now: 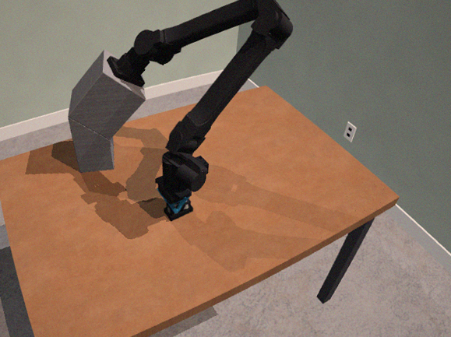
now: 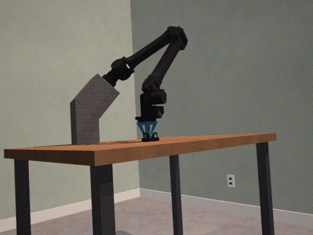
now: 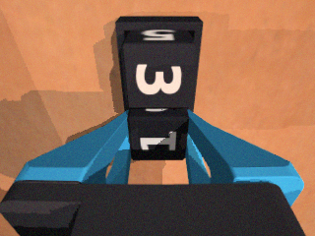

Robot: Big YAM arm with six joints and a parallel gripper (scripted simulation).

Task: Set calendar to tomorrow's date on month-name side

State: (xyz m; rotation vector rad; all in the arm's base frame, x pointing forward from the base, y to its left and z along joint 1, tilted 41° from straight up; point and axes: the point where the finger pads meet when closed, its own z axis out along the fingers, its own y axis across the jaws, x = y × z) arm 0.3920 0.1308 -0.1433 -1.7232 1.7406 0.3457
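Right now my hand is 2 cm to the right of the black tray and 2 cm above it.
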